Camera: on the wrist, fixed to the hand. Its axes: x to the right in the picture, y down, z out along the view.
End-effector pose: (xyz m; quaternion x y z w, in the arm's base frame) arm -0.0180 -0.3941 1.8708 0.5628 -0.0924 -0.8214 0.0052
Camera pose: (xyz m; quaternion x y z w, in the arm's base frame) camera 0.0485 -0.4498 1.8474 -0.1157 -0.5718 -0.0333 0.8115
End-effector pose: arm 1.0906 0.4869 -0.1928 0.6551 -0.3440 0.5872 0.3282
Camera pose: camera 1.0112 0.5271 -0.1808 0.3034 0.6693 -0.3150 0.6007
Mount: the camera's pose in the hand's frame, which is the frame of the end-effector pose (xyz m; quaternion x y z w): 0.0035 0.0447 -0.0778 0.0093 -0.0418 0.9989 0.0193
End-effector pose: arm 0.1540 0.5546 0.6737 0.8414 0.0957 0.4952 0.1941
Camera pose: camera 0.0866 0.5334 0.7291 -0.1343 0.8421 -0.1674 0.4947
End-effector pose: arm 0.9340 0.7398 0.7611 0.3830 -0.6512 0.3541 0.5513
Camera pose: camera 0.9287 0.8285 0.7738 0.6231 0.4149 -0.5476 0.3738
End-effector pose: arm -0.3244 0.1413 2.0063 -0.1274 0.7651 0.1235 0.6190
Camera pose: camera -0.4119 0.1561 2.0201 -0.7727 -0.1173 -0.6189 0.0783
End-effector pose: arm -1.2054 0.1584 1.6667 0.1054 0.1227 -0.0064 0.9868
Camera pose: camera -1.2190 0.2185 1.6013 0.1335 -0.1442 0.9801 0.0296
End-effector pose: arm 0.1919 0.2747 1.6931 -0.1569 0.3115 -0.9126 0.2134
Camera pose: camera 0.1693 0.2801 1.6064 0.2720 0.1453 0.1992 0.9302
